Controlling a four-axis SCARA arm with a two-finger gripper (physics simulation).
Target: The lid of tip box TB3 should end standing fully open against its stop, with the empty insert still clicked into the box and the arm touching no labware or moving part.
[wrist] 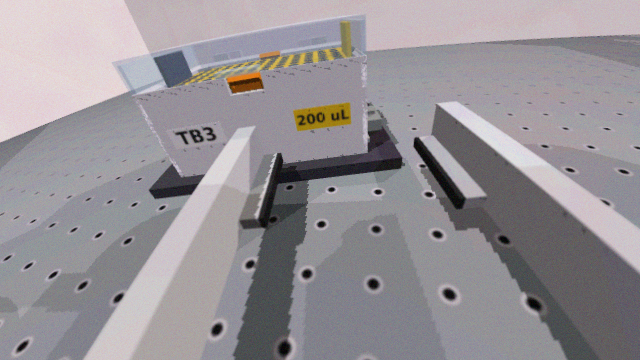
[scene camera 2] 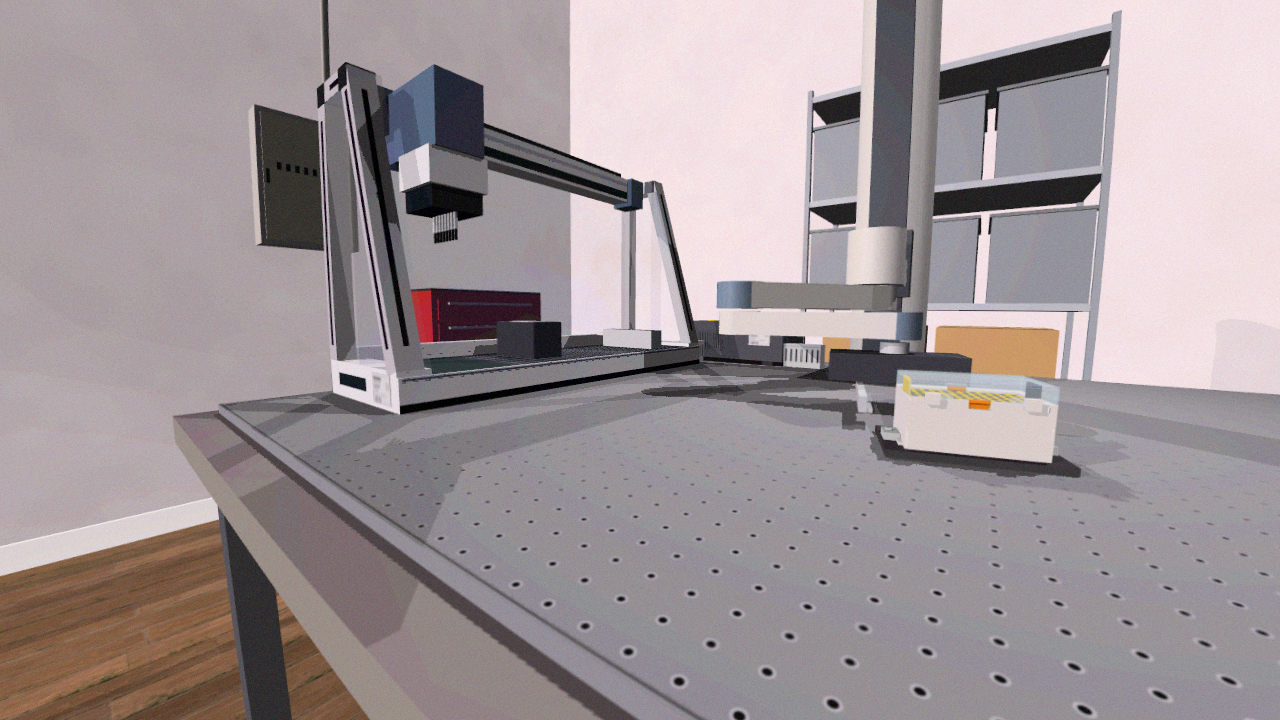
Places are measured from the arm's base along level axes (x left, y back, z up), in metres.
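Pixels of known places: gripper, between the fingertips: (wrist: pixel 345 134).
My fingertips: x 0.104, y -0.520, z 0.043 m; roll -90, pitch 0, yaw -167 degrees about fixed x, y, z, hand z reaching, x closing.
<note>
For each thing: its top centre in the pictures, then the offset to it from my fingertips. "pt": a spot on its surface instead. Level surfaces: height alone.
- Tip box TB3, centre of its top: (wrist: pixel 251 31) (scene camera 2: pixel 968 377) dx +0.060, dy -0.045, dz +0.047 m
- dark base plate, a spot on its surface: (wrist: pixel 345 167) pt dx +0.003, dy -0.006, dz -0.024 m
- yellow insert, centre of its top: (wrist: pixel 252 36) (scene camera 2: pixel 968 380) dx +0.060, dy -0.045, dz +0.044 m
- orange latch, centre of its top: (wrist: pixel 242 73) dx +0.049, dy -0.006, dz +0.031 m
- perforated table, height of its surface: dz -0.030 m
- small slotted white rack, a spot on its surface: (scene camera 2: pixel 802 356) pt dx -0.304, dy +0.564, dz -0.001 m
Tip box TB3 (scene camera 2: pixel 975 434) (wrist: pixel 260 115) is white and stands upright on a dark base plate (wrist: pixel 345 167). Its clear lid (scene camera 2: pixel 984 379) (wrist: pixel 280 44) lies down over the box. The yellow insert (scene camera 2: pixel 975 394) (wrist: pixel 300 59) shows through the lid, seated in the box. An orange latch (wrist: pixel 245 83) is on the labelled side. My gripper (wrist: pixel 345 134) is shut with nothing between its fingers; its pads stand apart even so. It is low, facing the labelled side. One finger overlaps the box in the wrist view; contact cannot be told. In the scene view the box hides part of the gripper.
A gantry machine (scene camera 2: pixel 537 365) stands at the left back of the perforated table (scene camera 2: pixel 671 537). A small slotted white rack (scene camera 2: pixel 802 356) and dark units (scene camera 2: pixel 742 344) are behind. The arm column (scene camera 2: pixel 926 179) rises behind the box. A shelf unit (scene camera 2: pixel 1108 179) stands against the wall.
</note>
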